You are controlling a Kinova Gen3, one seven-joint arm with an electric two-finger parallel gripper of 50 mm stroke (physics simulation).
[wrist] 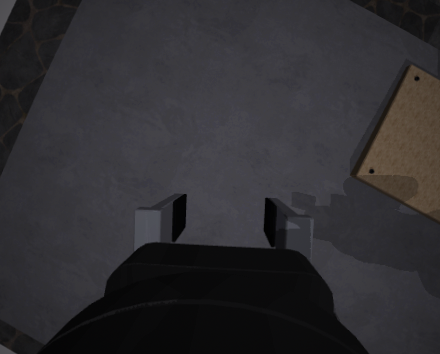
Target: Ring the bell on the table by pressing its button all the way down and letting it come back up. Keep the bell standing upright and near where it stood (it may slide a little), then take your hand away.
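Frame: origin at the arm's base, x right, y ahead, z up, level; millimetres.
Where they show: gripper, fingertip midpoint: (225, 212).
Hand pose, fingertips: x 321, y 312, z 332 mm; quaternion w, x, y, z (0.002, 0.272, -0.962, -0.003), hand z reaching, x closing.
After its pixels a point has its place.
My gripper (225, 212) {y 312, x 321, z 332 mm} is open, with its two fingers well apart and no object between them. It hangs above the dark grey table (150, 110) {y 289, x 513, z -21 mm}. The bell does not show in this wrist view, so its position and whether it is upright cannot be seen here.
A light brown wooden board or block (405, 135) {y 70, x 103, z 2 mm} with small dark holes near its corners lies at the right edge of the view. A shadow falls on the table below it. Table edges show at the left and the upper right, with a dark stone-patterned floor (25, 75) beyond.
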